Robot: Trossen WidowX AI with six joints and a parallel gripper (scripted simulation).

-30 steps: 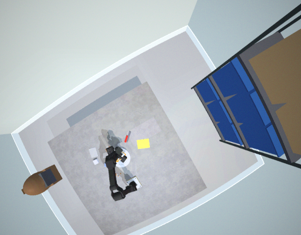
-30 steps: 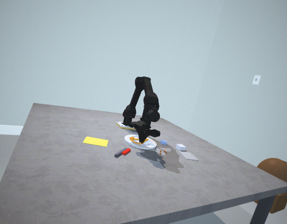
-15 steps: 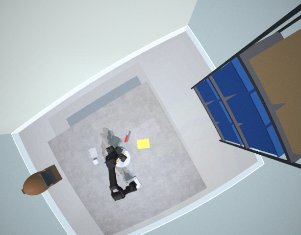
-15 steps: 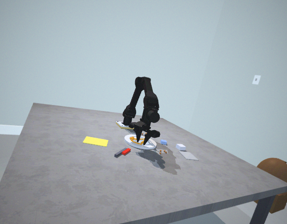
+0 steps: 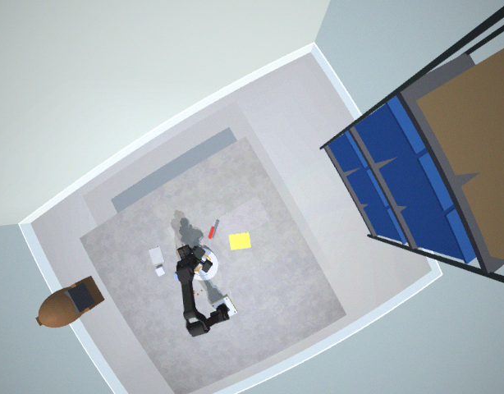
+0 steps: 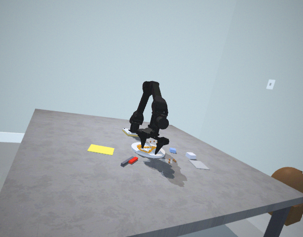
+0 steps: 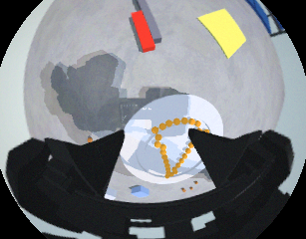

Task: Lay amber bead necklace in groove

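The round white bead board lies 5 cm behind my gripper tip, 4 cm to the left of it and 1 cm below it. Also, from my gripper tip: yellow sheet: 9 cm behind, 23 cm to the right, 2 cm below; then blue block: 1 cm behind, 21 cm to the left, 1 cm below; then grey tool: 6 cm ahead, 15 cm to the right, 1 cm below.
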